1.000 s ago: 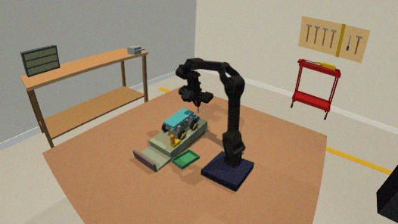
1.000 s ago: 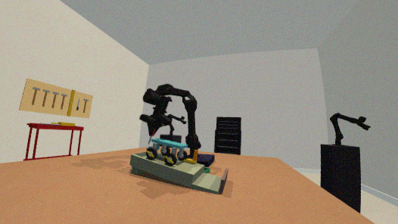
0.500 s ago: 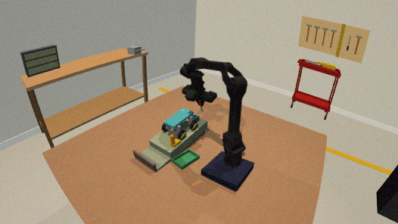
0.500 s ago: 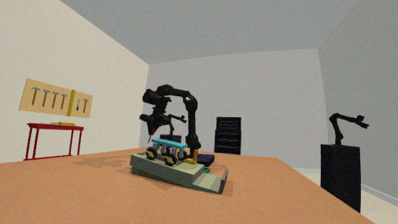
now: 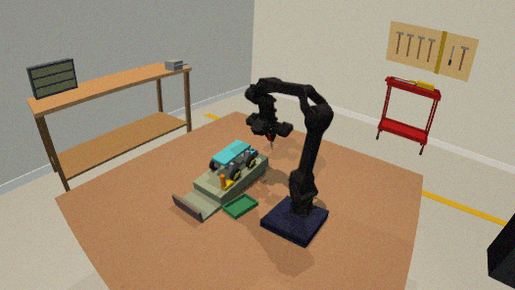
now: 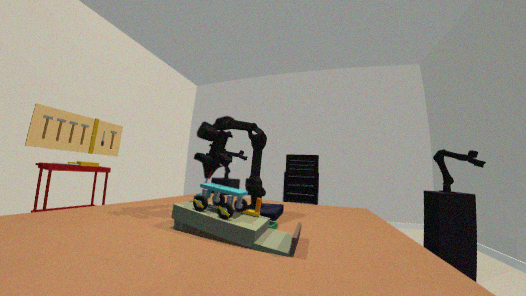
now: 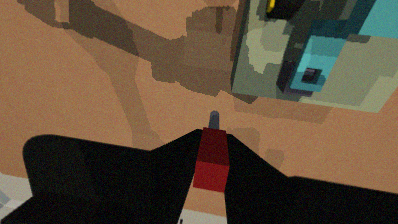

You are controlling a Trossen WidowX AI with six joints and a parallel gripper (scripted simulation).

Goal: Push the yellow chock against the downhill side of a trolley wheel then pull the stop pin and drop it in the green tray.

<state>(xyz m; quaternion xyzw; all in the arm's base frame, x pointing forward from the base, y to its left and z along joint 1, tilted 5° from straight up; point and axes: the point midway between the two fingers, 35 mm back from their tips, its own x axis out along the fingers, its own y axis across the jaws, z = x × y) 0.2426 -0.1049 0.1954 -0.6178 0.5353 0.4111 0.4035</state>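
The green tray is 240 mm to the left of my gripper tip, 180 mm below it and 60 mm behind it. Round my gripper tip: ramp (150 mm to the left, 130 mm below, 80 mm ahead); then red-headed stop pin (right at my gripper tip); then trolley (140 mm to the left, 80 mm ahead, 60 mm below).
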